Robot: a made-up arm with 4 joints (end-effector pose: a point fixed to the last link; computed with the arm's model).
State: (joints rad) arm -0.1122 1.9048 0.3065 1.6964
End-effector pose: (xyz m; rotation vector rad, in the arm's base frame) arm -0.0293 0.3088 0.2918 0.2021 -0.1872 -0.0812
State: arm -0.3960 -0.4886 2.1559 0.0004
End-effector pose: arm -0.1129 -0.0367 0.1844 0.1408 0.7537 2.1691
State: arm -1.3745 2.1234 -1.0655 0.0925
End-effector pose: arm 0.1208 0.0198 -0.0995 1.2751 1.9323 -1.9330
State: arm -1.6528 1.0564 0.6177 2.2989
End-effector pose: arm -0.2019 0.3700 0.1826 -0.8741 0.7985 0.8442
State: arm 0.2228 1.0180 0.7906 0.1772
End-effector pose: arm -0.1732 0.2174 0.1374 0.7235 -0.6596 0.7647
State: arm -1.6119 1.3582 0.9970 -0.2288
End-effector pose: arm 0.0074 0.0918 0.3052 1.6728 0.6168 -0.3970
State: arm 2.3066 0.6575 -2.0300 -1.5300
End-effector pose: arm -0.0592 0.1201 0.2083 -2.4593 1.0097 -0.3199
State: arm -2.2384 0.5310 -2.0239 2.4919
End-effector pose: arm -0.3028 0.2945 0.2432 0.5432 -1.4524 -0.8564
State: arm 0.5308 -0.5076 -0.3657 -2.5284
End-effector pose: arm 0.0484 0.0271 0.0107 1.9875 -0.7699 0.5157
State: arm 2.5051 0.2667 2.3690 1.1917
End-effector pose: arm 0.2610 -0.0278 0.3799 1.7284 1.2521 -0.1377
